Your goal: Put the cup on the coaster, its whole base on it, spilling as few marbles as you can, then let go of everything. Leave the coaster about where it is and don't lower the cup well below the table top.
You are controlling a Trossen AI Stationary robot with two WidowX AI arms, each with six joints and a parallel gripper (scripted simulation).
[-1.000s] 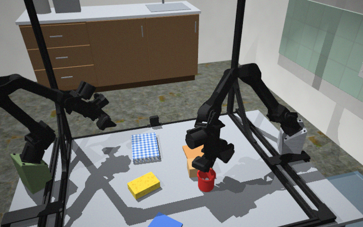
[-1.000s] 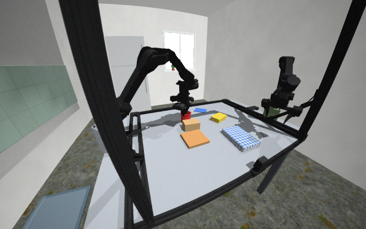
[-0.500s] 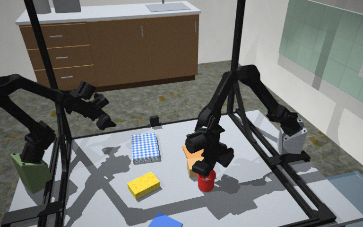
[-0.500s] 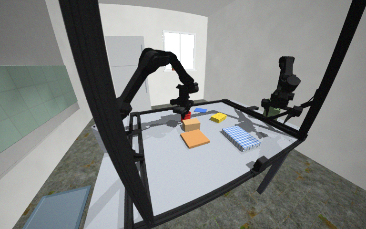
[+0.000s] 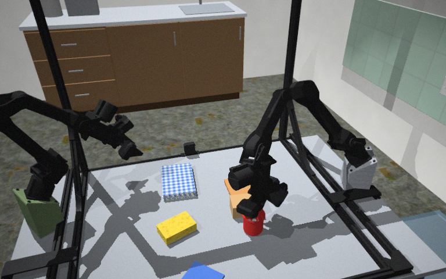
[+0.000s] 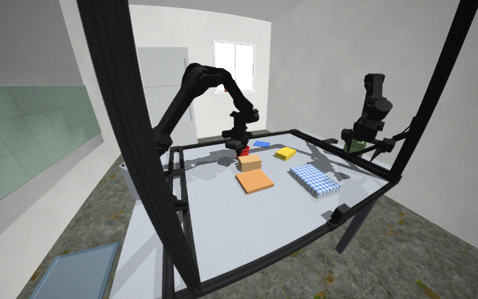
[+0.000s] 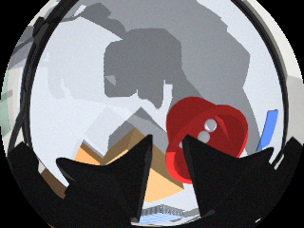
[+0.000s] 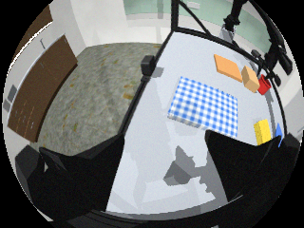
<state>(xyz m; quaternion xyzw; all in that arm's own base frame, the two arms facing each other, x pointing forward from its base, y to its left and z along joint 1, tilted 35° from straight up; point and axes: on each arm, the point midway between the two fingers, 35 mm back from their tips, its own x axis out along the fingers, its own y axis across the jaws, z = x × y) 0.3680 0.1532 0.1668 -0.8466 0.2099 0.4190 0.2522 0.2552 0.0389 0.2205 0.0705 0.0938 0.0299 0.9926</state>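
Now: the red cup 30 mm ahead of my left hand, 20 mm to the right of it and 40 mm below it. From my left hand the other things lie so: blue flat piece (180 mm ahead, 210 mm to the right, 70 mm below); tan block (60 mm behind, 30 mm to the right, 50 mm below); flat orange square (180 mm behind, 10 mm to the right, 70 mm below).
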